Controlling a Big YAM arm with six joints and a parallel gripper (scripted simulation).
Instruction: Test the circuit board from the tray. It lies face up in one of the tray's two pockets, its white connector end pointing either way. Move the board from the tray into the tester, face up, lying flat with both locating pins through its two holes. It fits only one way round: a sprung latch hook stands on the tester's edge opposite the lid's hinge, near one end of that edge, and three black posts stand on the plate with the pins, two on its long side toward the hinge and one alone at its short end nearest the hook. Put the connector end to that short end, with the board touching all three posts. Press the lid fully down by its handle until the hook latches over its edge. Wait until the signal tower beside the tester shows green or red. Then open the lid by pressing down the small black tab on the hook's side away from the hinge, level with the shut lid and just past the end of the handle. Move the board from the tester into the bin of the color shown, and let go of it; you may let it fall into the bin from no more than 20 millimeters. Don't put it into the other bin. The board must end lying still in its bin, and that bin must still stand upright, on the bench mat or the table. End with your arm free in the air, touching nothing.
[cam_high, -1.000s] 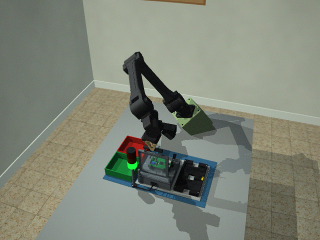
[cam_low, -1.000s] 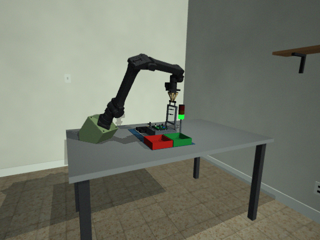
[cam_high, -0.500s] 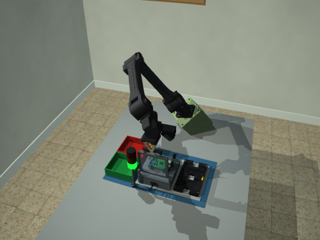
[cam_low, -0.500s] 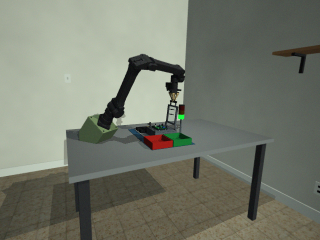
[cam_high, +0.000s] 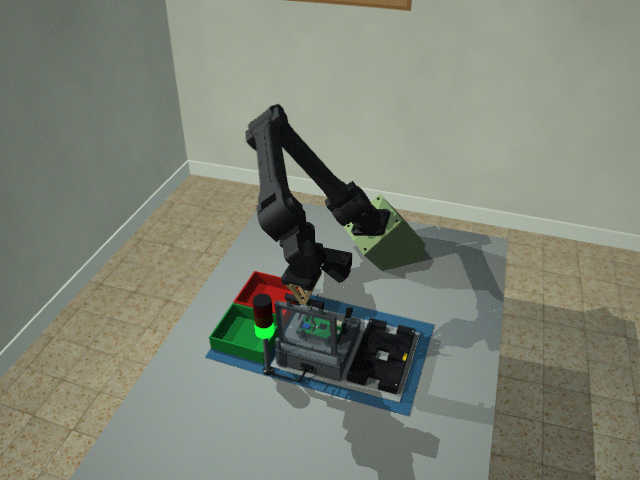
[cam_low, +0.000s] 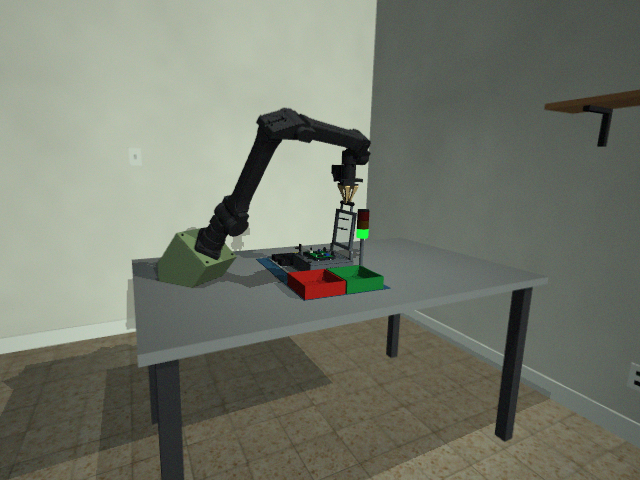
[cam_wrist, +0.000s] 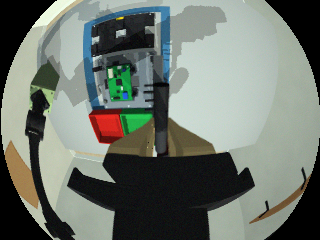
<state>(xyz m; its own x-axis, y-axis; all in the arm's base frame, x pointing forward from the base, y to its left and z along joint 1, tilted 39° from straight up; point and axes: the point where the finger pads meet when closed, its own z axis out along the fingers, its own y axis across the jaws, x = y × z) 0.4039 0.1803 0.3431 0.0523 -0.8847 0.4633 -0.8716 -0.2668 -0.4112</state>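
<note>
The green circuit board is 20 cm below my hand and 12 cm behind it. The rest, counted from my hand: tester plate: 21 cm below, 11 cm behind; then latch hook: 19 cm below, 18 cm behind, 5 cm to the left; then clear lid: 9 cm below, 1 cm behind.
</note>
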